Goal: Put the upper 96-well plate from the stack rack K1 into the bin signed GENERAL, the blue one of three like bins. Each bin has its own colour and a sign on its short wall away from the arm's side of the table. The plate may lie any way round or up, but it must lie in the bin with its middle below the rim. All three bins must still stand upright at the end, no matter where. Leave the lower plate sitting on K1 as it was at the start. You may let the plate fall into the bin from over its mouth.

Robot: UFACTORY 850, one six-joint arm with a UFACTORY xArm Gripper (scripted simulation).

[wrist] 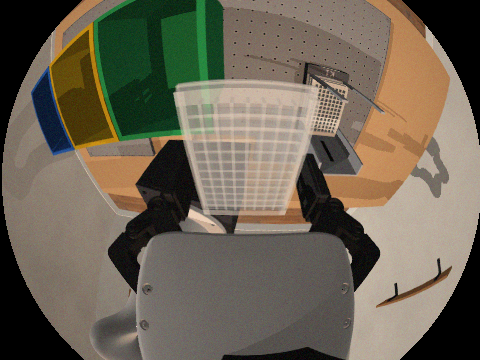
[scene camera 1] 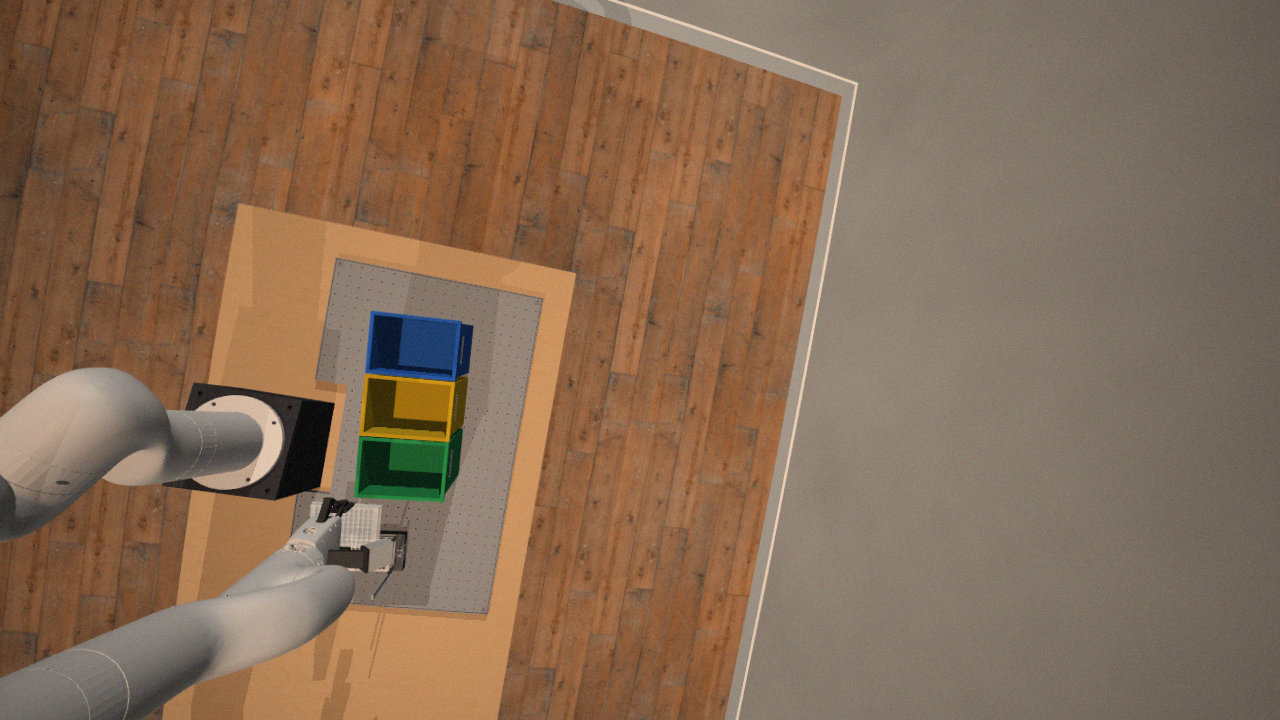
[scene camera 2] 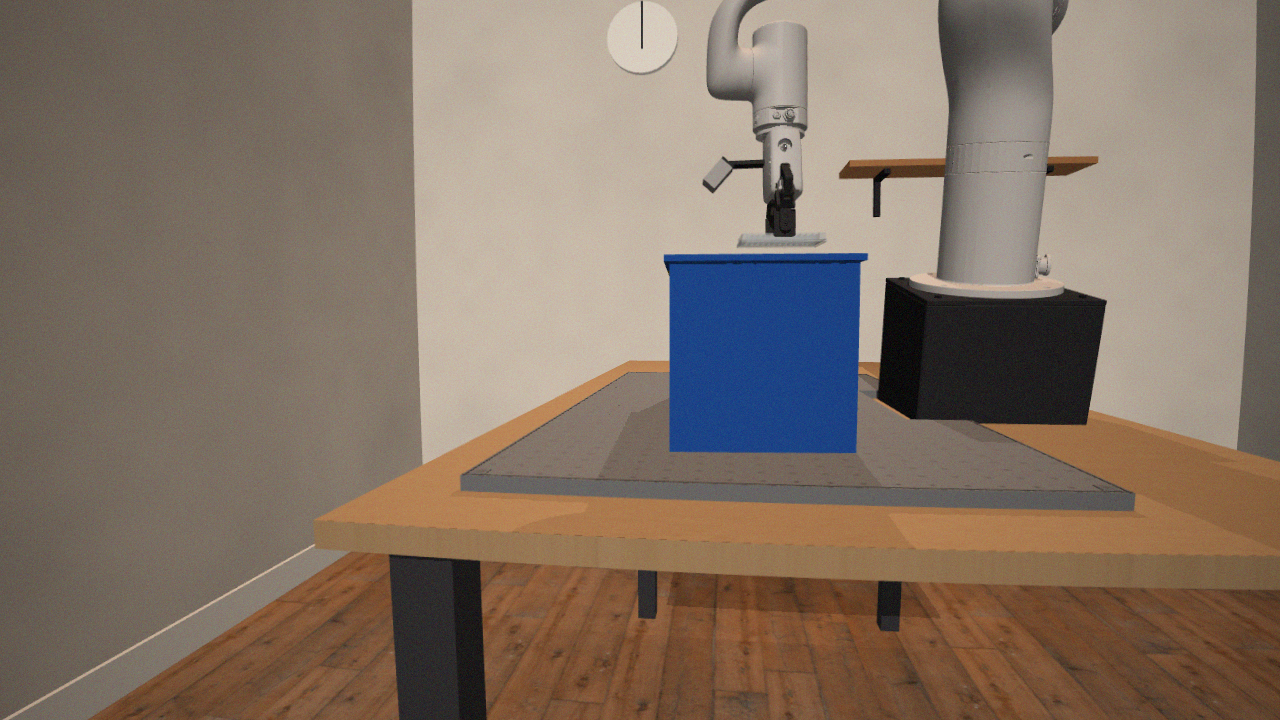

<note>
I see my gripper, a blue bin, a green bin and a yellow bin.
My gripper also shows in the wrist view and in scene camera 1.
</note>
